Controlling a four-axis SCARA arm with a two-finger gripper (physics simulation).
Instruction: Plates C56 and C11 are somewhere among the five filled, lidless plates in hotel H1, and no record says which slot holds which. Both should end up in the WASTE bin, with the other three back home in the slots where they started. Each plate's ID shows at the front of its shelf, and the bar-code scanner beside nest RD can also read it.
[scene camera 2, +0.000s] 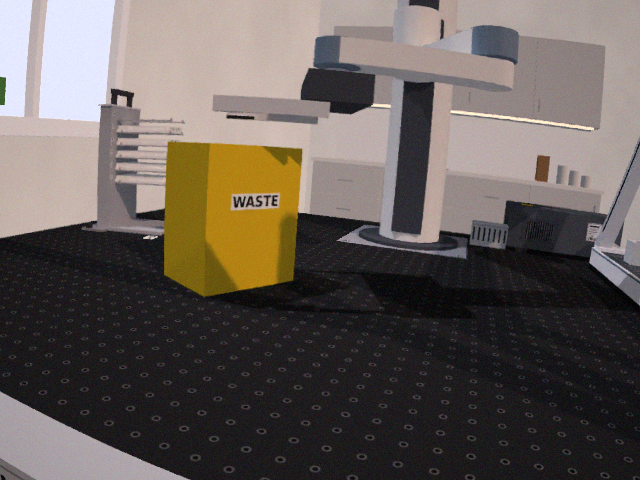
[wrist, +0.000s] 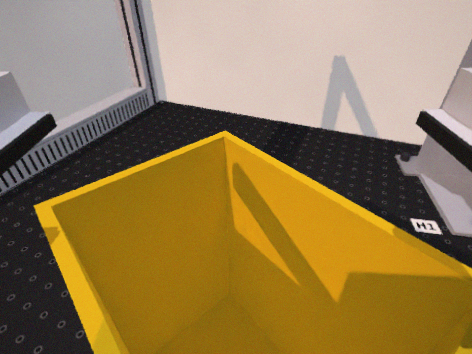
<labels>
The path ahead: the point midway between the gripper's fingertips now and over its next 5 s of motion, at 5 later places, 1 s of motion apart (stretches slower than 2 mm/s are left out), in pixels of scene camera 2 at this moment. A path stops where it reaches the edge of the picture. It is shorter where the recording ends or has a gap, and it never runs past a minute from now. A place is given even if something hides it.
My gripper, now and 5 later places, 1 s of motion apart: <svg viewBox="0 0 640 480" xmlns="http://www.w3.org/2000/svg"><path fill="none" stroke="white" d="M220 108L202 118L201 154L140 160L205 161L207 101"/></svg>
</labels>
